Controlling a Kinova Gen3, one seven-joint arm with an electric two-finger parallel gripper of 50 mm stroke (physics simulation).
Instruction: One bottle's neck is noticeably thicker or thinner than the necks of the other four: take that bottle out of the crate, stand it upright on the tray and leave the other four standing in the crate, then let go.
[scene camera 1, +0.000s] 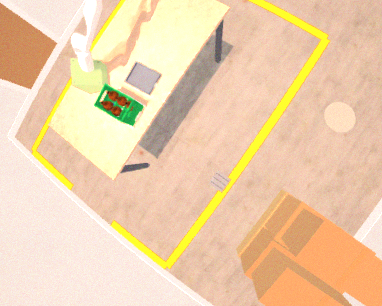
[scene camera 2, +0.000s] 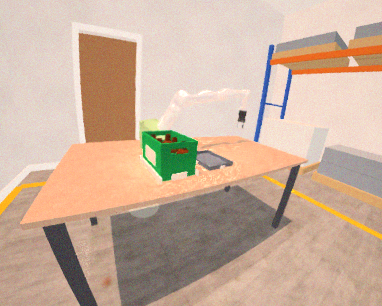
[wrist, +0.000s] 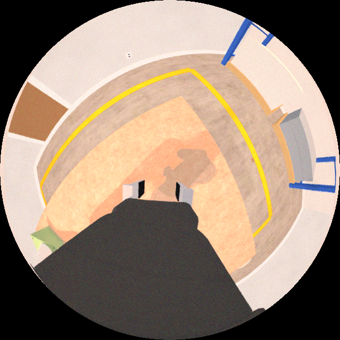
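Pixels of known places: gripper, fingertip midpoint: (scene camera 2: 239, 127); arm's base, link origin: (scene camera 1: 87, 66) (scene camera 2: 162, 128).
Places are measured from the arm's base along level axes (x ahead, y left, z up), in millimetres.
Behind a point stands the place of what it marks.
The green crate (scene camera 1: 134, 119) {z -100, x 549, y -128 mm} (scene camera 2: 184, 165) {z -77, x 541, y -65 mm} stands on the table. Brown bottles (scene camera 1: 122, 101) (scene camera 2: 168, 138) stand inside it, mostly hidden by its walls in the scene camera 2 view. They are too small and blurred to compare neck thickness. The grey tray (scene camera 1: 143, 78) {z -133, x 392, y 184 mm} (scene camera 2: 214, 159) {z -133, x 395, y 227 mm} lies flat beside the crate, with no bottle on it. My gripper (scene camera 2: 241, 126) {z 5, x -13, y 844 mm} (wrist: 159, 187) is open and empty, high above the table and beyond the tray, away from the crate. The crate, bottles and tray do not show in the wrist view; the gripper does not show in the scene camera 1 view.
The wooden table (scene camera 1: 95, 142) {z -138, x 337, y -494 mm} (scene camera 2: 90, 175) {z -138, x 396, y -479 mm} (wrist: 220, 220) carries these things. The arm's pale green base (scene camera 1: 86, 79) {z 7, x 66, y -86 mm} (scene camera 2: 149, 125) {z 31, x 40, y -111 mm} (wrist: 47, 237) is beside the crate. A shelf rack with blue posts (scene camera 2: 265, 92) (wrist: 236, 42) stands beyond the table. The arm's shadow falls on the tabletop.
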